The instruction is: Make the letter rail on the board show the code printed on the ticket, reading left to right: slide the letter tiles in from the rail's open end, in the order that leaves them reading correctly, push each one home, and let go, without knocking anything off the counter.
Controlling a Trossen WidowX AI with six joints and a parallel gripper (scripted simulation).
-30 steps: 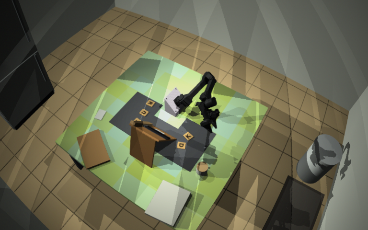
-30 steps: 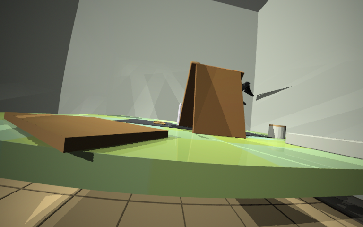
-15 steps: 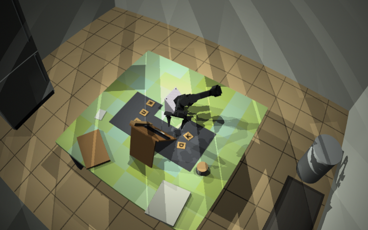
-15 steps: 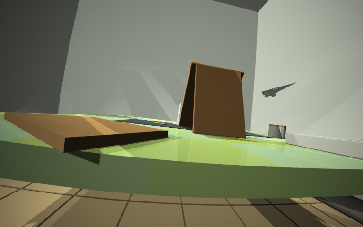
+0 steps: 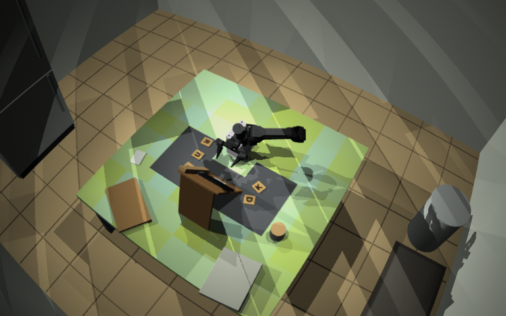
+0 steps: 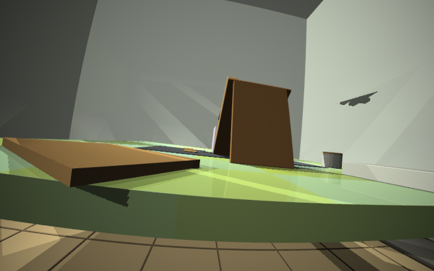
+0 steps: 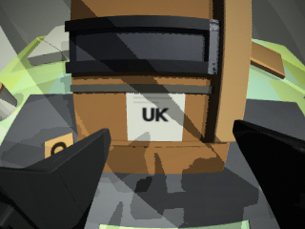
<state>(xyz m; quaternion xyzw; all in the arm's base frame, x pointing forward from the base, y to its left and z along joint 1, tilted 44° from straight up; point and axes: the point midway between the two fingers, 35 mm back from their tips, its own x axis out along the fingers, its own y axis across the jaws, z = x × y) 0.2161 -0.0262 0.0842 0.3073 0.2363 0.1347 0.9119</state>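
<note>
Right now the white ticket is 70 mm ahead of my gripper tip, 10 mm to the left of it and 70 mm below it. Round my gripper tip: dark mat (40 mm behind, 30 mm to the right, 160 mm below); then flat wooden slab (470 mm ahead, 320 mm to the right, 150 mm below); then card (200 mm ahead, 510 mm to the right, 150 mm below).
</note>
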